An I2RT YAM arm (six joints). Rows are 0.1 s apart.
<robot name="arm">
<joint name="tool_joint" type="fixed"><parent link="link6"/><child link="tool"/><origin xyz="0 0 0" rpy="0 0 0"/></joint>
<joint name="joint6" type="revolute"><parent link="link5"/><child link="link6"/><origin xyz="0.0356 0 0.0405" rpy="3.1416 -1.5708 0"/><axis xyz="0 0 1"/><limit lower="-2.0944" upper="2.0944"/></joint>
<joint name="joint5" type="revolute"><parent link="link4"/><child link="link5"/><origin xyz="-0.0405 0.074 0.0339" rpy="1.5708 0 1.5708"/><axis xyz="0 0 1"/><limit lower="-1.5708" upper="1.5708"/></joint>
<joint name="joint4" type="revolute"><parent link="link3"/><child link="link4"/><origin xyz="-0.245 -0.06 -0.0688" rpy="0 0 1.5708"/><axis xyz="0 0 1"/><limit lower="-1.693" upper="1.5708"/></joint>
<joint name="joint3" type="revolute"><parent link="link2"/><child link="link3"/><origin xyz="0.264 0 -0.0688" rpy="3.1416 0 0"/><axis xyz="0 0 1"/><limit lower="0" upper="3.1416"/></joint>
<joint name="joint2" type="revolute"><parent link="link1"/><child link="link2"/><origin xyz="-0.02 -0.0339 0.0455" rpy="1.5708 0 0"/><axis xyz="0 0 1"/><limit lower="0" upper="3.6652"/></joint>
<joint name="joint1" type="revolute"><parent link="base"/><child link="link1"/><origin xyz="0 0 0.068" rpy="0 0 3.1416"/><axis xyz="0 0 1"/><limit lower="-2.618" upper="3.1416"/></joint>
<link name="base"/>
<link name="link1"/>
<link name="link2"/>
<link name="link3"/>
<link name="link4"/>
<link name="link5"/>
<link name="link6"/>
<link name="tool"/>
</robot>
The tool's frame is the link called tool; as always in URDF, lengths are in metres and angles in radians.
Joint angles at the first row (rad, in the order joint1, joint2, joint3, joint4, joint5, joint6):
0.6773 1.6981 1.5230 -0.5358 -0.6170 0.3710
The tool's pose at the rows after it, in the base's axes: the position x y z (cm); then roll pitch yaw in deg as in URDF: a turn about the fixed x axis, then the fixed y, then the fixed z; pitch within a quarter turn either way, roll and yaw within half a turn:
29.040 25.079 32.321 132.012 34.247 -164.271
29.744 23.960 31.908 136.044 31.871 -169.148
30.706 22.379 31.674 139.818 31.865 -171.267
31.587 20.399 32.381 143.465 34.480 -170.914
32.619 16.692 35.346 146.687 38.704 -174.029
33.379 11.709 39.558 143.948 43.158 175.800
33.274 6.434 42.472 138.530 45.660 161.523
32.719 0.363 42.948 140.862 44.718 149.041
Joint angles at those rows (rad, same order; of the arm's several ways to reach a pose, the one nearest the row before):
0.6617 1.6981 1.5230 -0.5461 -0.5774 0.3817
0.6350 1.6978 1.5230 -0.5861 -0.4808 0.4255
0.5911 1.6974 1.5253 -0.6208 -0.4255 0.4072
0.5369 1.6860 1.5441 -0.6586 -0.3954 0.3363
0.4393 1.6547 1.6203 -0.7345 -0.3542 0.2771
0.3027 1.6192 1.7264 -0.7864 -0.3515 0.2893
0.1551 1.5749 1.7733 -0.7895 -0.3489 0.3489
-0.0189 1.5459 1.7752 -0.8398 -0.2791 0.3771

